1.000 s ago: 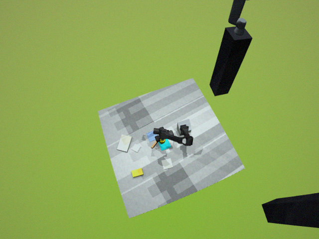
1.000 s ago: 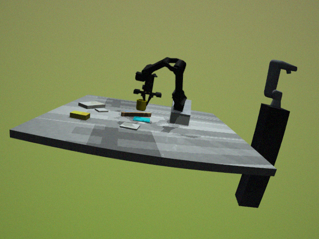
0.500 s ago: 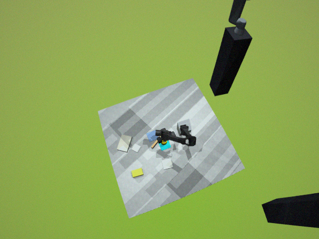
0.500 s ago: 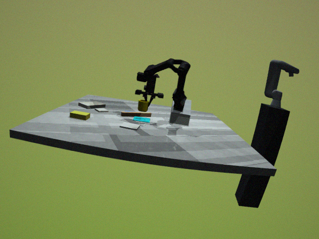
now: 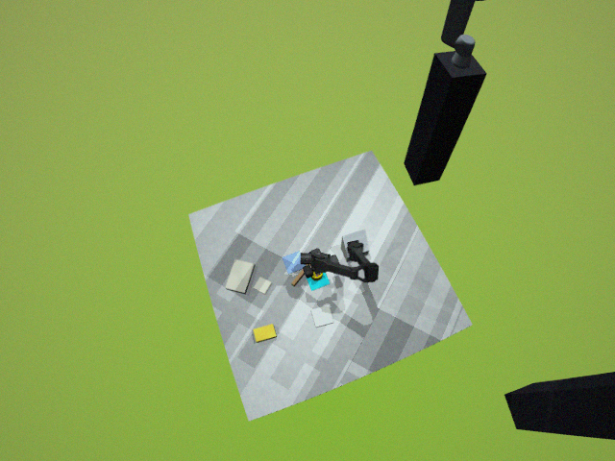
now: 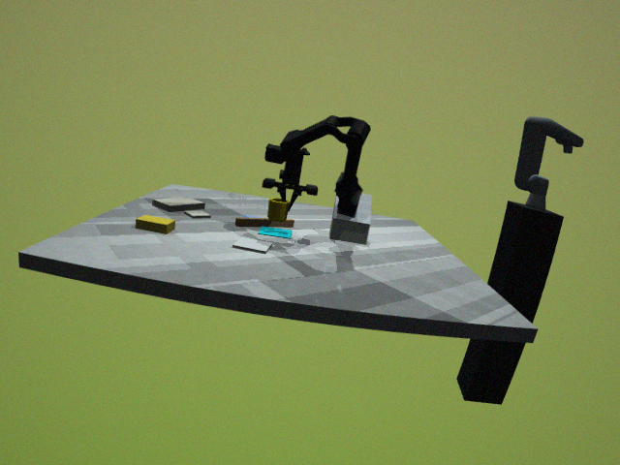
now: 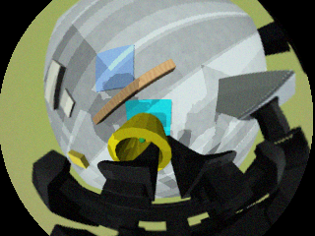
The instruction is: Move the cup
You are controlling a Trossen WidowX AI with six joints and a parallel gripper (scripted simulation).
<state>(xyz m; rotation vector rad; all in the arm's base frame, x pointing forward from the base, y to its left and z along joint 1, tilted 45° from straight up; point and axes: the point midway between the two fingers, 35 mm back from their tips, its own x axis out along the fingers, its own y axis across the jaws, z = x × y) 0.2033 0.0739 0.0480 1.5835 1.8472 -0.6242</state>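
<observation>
Right now my gripper tip is 9 cm above the cyan pad, 3 cm short of it and 1 cm to the right of it. The rest, counted from my gripper tip: green marble: 3 cm ahead, 2 cm to the left, 2 cm below; then yellow cup: 2 cm ahead; then brown wooden bar: 8 cm below, 8 cm ahead, 6 cm to the right.
</observation>
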